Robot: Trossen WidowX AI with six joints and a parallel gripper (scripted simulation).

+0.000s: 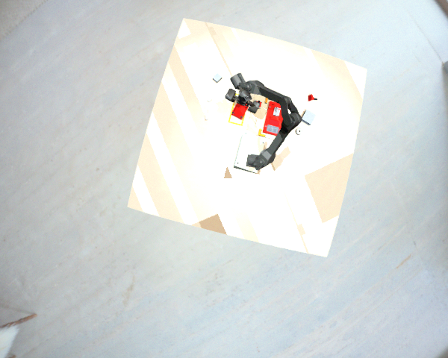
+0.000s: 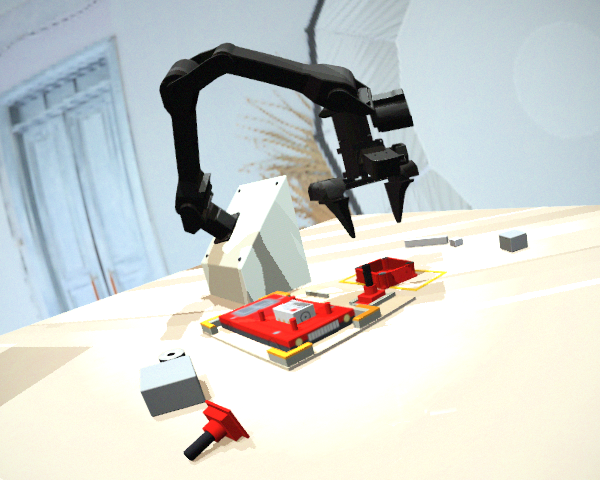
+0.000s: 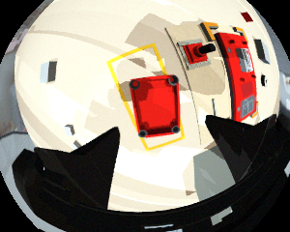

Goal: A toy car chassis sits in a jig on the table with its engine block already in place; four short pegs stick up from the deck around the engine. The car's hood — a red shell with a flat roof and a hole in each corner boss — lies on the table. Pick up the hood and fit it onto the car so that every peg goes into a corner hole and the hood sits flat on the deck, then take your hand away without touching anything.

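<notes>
My gripper tip is 80 mm above the red hood. The rest, counted from my gripper tip: grey engine block: 210 mm to the right, 60 mm below, 20 mm ahead.
</notes>
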